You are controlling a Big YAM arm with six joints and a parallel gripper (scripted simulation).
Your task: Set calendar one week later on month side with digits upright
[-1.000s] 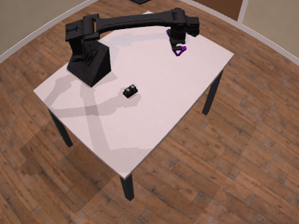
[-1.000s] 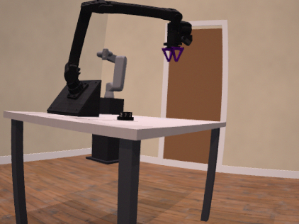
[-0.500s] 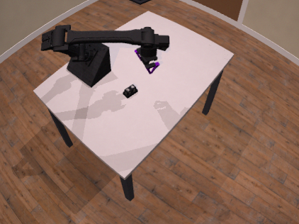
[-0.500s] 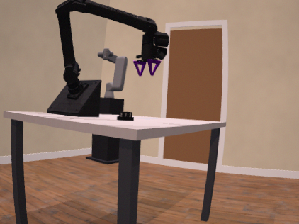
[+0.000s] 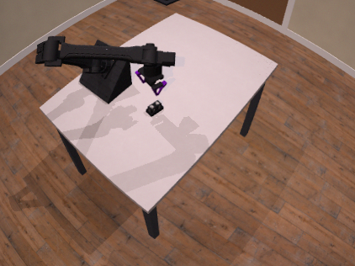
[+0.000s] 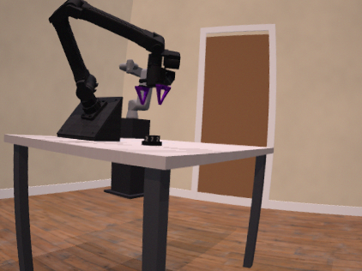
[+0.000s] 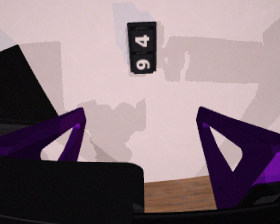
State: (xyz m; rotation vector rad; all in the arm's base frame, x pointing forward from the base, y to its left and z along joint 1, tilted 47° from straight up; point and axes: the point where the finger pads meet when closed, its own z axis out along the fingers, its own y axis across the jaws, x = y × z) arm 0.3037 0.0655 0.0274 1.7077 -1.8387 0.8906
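Right now my hand is 14 cm above the black date cube. Also, from my hand: black tray (16 cm below, 2 cm to the left).
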